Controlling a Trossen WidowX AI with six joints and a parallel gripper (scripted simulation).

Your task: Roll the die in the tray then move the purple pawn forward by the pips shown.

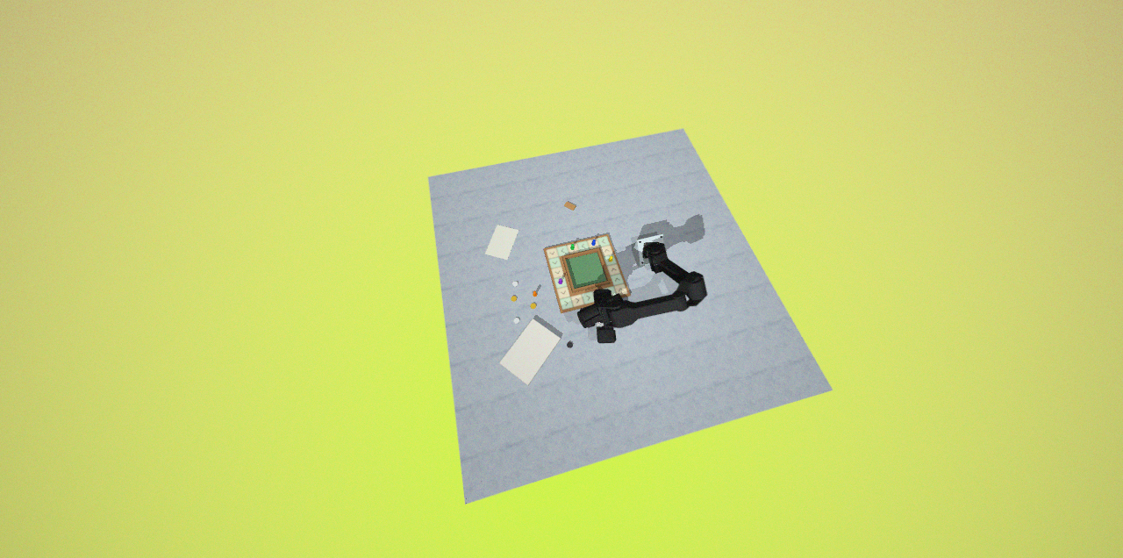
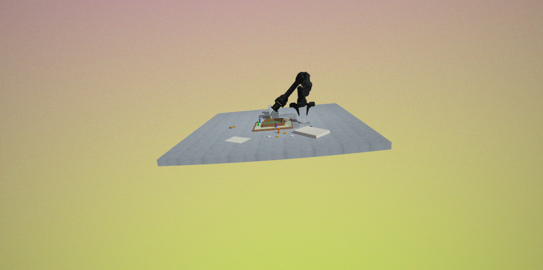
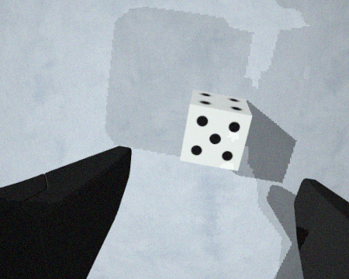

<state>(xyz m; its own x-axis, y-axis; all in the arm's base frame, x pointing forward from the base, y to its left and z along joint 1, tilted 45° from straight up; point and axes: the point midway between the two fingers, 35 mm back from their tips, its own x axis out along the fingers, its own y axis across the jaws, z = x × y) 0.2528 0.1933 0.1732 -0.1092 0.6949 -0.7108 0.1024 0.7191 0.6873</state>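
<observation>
Now: gripper tip 4 cm above the white die. The rest, counted from my gripper tip: black token: 12 cm ahead, 5 cm to the left, 5 cm below; then purple pawn: 19 cm to the right, 12 cm ahead, 3 cm below; then green tray: 23 cm to the right, 5 cm below, 2 cm ahead.
</observation>
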